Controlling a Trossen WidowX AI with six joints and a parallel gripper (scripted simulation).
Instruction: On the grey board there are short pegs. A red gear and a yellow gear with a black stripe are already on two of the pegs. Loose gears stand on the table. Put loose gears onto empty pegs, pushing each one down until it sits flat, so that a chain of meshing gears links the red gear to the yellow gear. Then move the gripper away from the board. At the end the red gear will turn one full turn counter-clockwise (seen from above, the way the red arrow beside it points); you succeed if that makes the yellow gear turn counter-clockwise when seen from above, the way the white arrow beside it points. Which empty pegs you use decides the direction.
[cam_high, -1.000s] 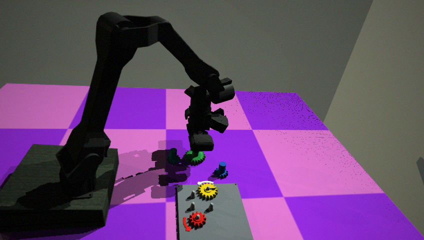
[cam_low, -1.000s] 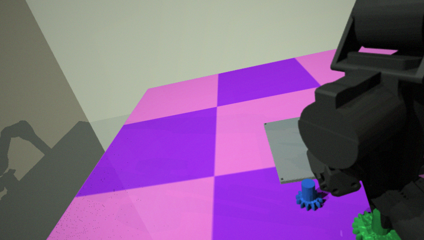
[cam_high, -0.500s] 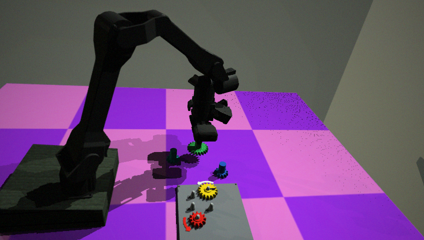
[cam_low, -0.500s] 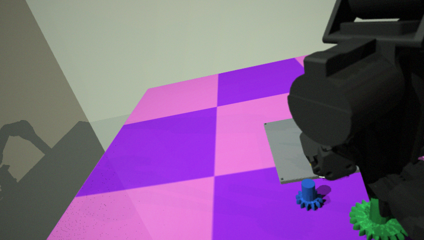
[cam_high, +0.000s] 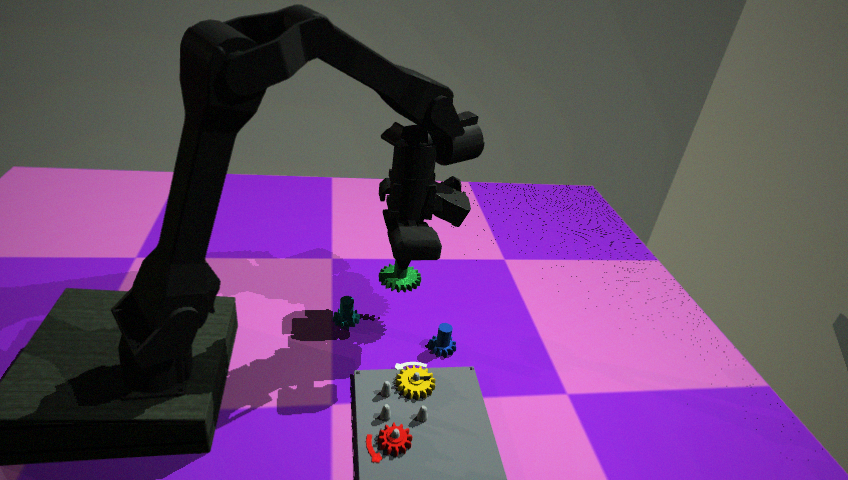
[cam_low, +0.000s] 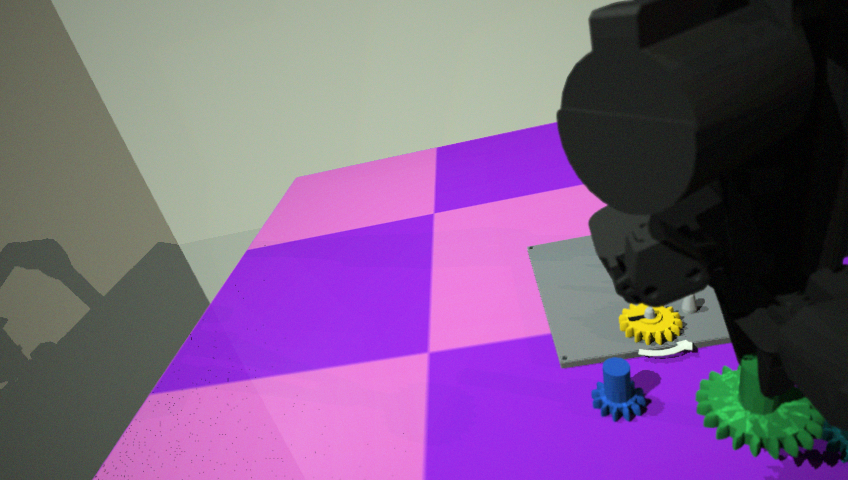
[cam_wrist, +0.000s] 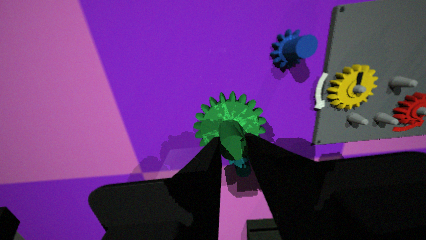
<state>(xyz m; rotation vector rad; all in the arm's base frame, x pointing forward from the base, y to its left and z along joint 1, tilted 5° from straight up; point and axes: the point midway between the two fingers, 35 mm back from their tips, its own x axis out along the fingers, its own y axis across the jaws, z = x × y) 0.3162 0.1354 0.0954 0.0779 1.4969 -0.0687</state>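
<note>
My gripper tip is 6 cm past the red gear, 24 cm to the left of it and 8 cm above it. Also, from my gripper tip: green gear (1 cm below); then teal gear (8 cm behind, 1 cm to the right, 8 cm below); then blue gear (5 cm ahead, 9 cm to the right, 8 cm below).
</note>
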